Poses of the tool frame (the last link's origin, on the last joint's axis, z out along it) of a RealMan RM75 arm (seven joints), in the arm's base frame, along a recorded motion.
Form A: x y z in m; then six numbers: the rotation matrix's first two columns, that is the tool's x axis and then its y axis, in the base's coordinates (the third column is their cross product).
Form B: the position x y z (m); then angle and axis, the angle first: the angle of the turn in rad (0 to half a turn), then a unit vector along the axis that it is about. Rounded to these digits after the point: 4 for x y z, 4 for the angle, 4 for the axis.
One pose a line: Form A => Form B
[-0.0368, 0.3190, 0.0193, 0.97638, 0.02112, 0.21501, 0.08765, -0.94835, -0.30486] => [-0.0368, 0.3190, 0.0193, 2.8237, -0.9939, -0.0281, -0.1064]
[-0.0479, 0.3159, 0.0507, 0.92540, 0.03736, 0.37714, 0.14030, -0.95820, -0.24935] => [-0.0479, 0.3159, 0.0507, 2.8664, -0.9808, -0.0462, -0.1894]
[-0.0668, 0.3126, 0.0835, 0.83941, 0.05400, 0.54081, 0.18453, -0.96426, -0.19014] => [-0.0668, 0.3126, 0.0835, 2.9049, -0.9584, -0.0631, -0.2783]
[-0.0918, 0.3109, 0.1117, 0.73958, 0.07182, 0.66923, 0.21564, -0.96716, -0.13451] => [-0.0918, 0.3109, 0.1117, 2.9372, -0.9319, -0.0779, -0.3543]
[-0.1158, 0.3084, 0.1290, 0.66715, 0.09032, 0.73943, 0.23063, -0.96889, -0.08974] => [-0.1158, 0.3084, 0.1290, 2.9652, -0.9123, -0.0886, -0.3998]
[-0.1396, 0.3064, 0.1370, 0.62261, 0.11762, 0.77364, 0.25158, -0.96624, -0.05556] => [-0.1396, 0.3064, 0.1370, 2.9827, -0.9001, -0.1032, -0.4234]
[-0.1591, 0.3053, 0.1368, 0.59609, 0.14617, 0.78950, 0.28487, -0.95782, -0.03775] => [-0.1591, 0.3053, 0.1368, 2.9812, -0.8926, -0.1215, -0.4342]
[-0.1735, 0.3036, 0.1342, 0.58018, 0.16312, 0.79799, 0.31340, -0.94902, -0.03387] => [-0.1735, 0.3036, 0.1342, 2.9698, -0.8880, -0.1352, -0.4395]
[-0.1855, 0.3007, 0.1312, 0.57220, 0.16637, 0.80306, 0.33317, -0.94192, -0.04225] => [-0.1855, 0.3007, 0.1312, 2.9519, -0.8855, -0.1423, -0.4423]
